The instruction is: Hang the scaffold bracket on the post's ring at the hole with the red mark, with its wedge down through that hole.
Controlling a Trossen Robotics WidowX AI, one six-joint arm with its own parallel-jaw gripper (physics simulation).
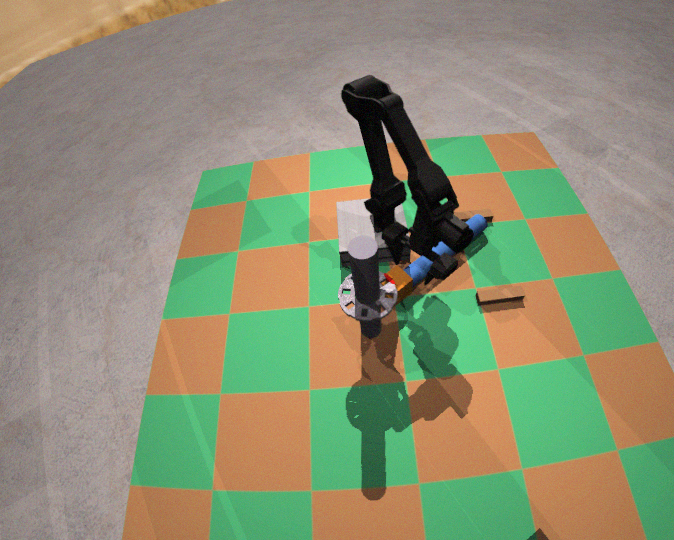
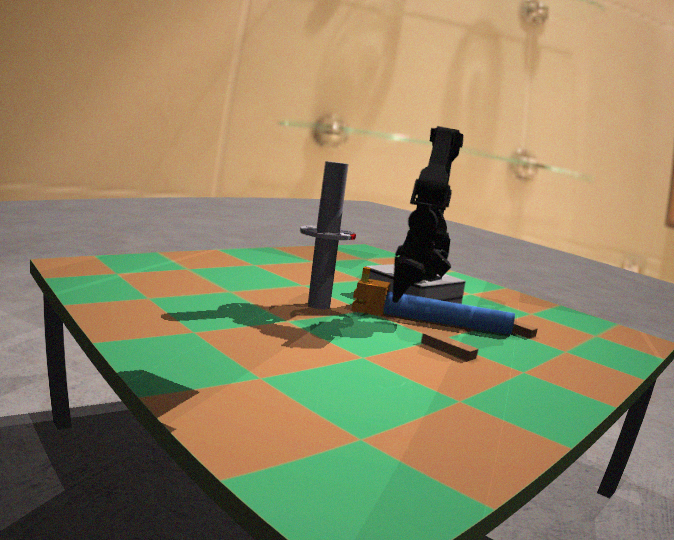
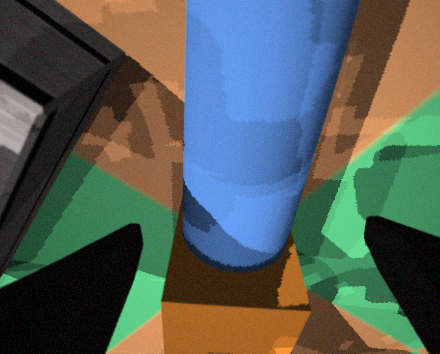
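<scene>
The bracket lies on the table: a long blue tube (image 1: 419, 270) (image 2: 450, 312) (image 3: 250, 125) with an orange block head (image 1: 400, 282) (image 2: 371, 298) (image 3: 235, 327) at the end towards the post. A small orange tab (image 2: 366, 273) sticks up from the head; I cannot tell if it is the wedge. The grey post (image 1: 366, 275) (image 2: 331, 202) stands upright, with a flat holed ring (image 1: 353, 297) (image 2: 308, 231) around it. The red mark (image 1: 389, 279) (image 2: 352, 236) is on the ring's bracket side. My gripper (image 1: 415, 271) (image 3: 252, 230) is open, one finger on either side of the tube near the head, not touching it.
A dark bar (image 1: 499, 299) (image 2: 450, 347) lies beside the bracket. Another bar (image 2: 524, 330) lies at the tube's far end. The arm's grey base (image 1: 353, 225) (image 2: 436, 291) (image 3: 60, 95) stands close behind the head and post. The table is chequered green and orange.
</scene>
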